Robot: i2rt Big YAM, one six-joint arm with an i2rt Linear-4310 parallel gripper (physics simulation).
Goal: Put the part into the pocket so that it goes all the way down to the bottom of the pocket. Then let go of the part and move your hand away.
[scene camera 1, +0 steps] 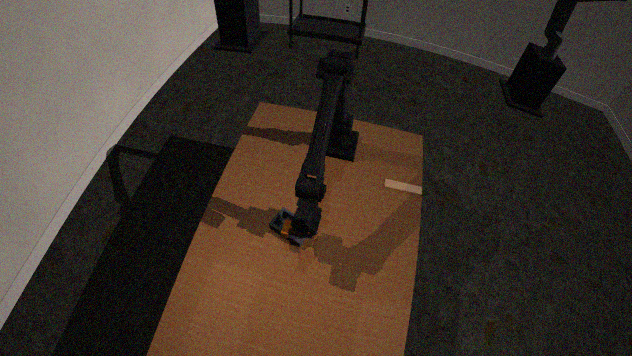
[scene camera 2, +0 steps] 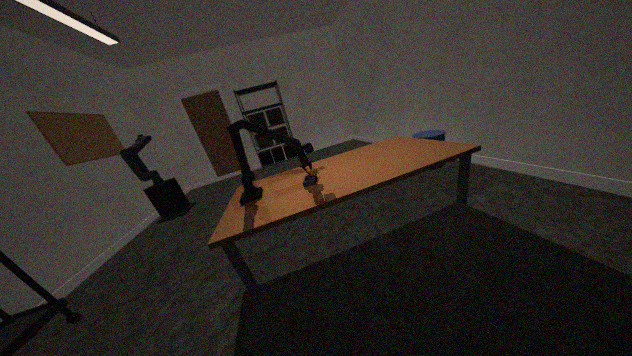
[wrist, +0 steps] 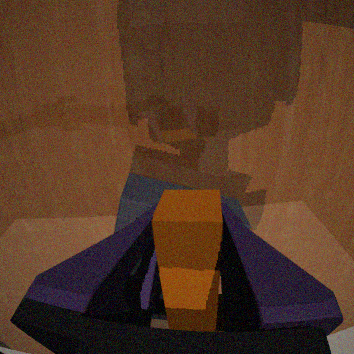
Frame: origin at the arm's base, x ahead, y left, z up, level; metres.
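Where they show: gripper, between the fingertips: (scene camera 1: 309, 233) (wrist: 191, 211); arm's base, origin of its link: (scene camera 1: 339, 141) (scene camera 2: 251, 193).
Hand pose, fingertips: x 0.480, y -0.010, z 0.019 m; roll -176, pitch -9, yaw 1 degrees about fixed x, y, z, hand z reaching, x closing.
Note:
Each offset is from my fingertips to the top centre of the thing. Level surfaces: height alone.
The orange part {0.014 m ahead, 0.041 m right, 0.044 m up} (scene camera 1: 286, 228) (scene camera 2: 312, 172) (wrist: 187, 245) is between the fingers of my gripper (scene camera 2: 310, 170) (wrist: 191, 211). In the wrist view, a purple finger stands on each side of it, and my gripper is shut on it. The grey-blue pocket block {0.022 m back, 0.077 m right, 0.011 m down} (scene camera 1: 296, 241) (scene camera 2: 310, 181) (wrist: 134, 199) is on the table, beneath the part and partly hidden by it and the fingers. The part is over or at the block. The pocket opening is hidden in the wrist view, so I cannot tell whether the part's lower end is inside it or how deep.
The block is on the wooden table {0.048 m down} (scene camera 1: 240, 300) (scene camera 2: 390, 160). Shadows of the arm fall across the table around the block. A pale strip (scene camera 1: 403, 186) shows near the table's right edge in scene view 1. A shelf rack (scene camera 1: 325, 27) and other robot stands are beyond the table.

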